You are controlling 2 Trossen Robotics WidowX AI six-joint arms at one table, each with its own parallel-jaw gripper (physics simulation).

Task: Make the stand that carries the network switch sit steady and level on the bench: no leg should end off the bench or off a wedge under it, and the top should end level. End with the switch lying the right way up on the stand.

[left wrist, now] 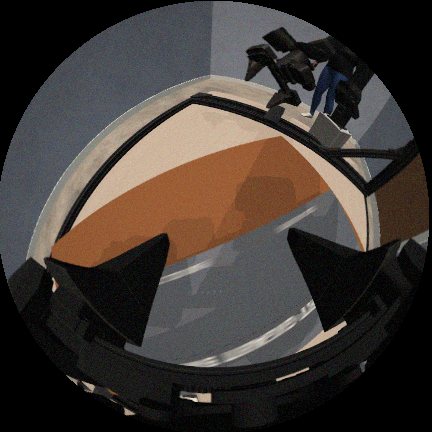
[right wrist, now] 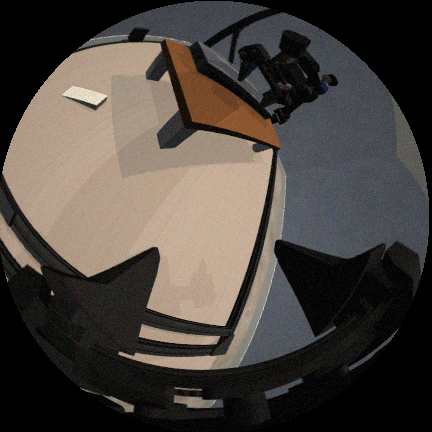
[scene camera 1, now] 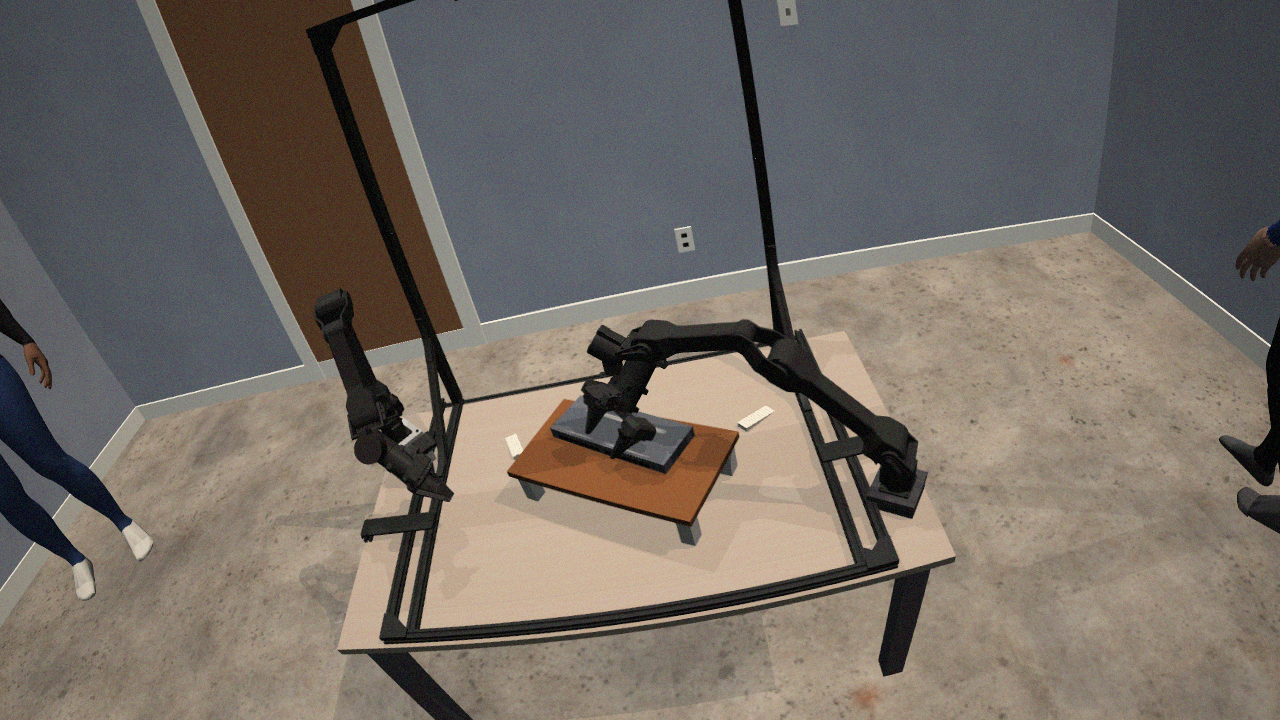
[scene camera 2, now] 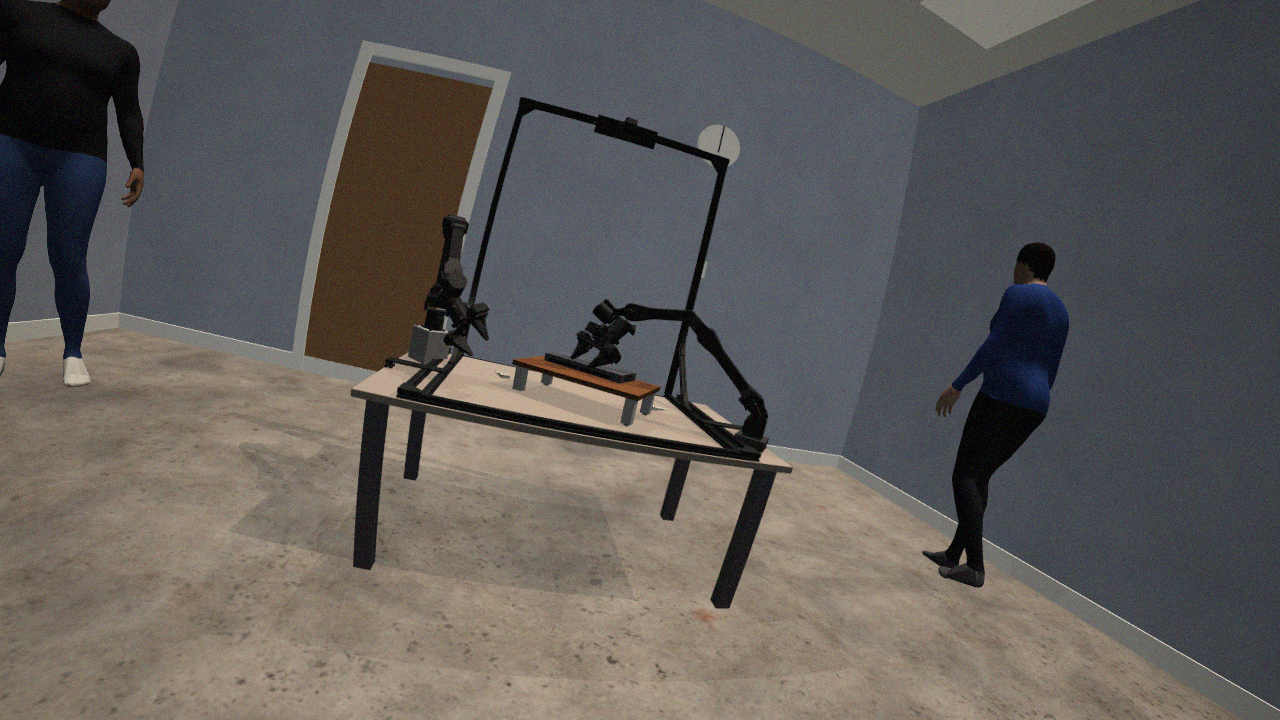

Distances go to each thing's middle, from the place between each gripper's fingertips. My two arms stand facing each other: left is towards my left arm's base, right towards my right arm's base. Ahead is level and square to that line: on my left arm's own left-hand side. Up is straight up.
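My right gripper: 180 mm past the stand [scene camera 1: 678, 496], 310 mm to the right of it, 70 mm above it. Dark grey network switch [scene camera 1: 671, 438]: 220 mm behind my right hand, 300 mm to the left.
From my left hand, dark grey network switch: 30 mm to the left, 50 mm behind, 10 mm below. Stand: 30 mm to the left of my left hand, 10 mm behind, 70 mm below.
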